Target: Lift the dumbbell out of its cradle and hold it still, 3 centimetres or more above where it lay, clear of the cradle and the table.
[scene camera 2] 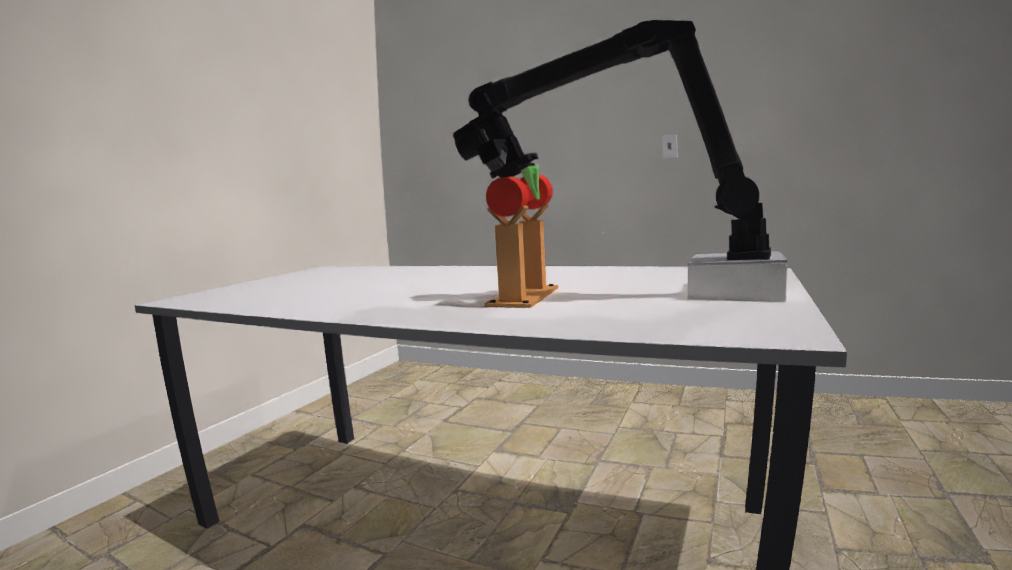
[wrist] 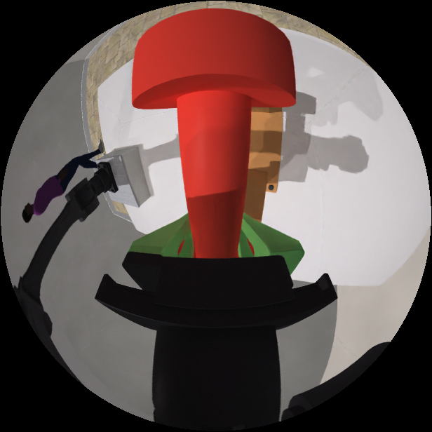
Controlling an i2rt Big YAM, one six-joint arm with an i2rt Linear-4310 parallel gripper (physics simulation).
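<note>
The red dumbbell lies level, with its round ends at the V-shaped arms on top of the orange cradle. No gap shows between the near end and its V in the scene view. The cradle's two posts stand on the white table. My gripper reaches down from above, its green fingers shut on the dumbbell's handle, one on each side. In the wrist view, the handle runs up from between the fingers to one end; the other end does not show there.
The arm's grey base block stands at the right of the table in the scene view. The cradle's base plate lies flat on the table under the posts. A person in a purple top shows at the left of the wrist view.
</note>
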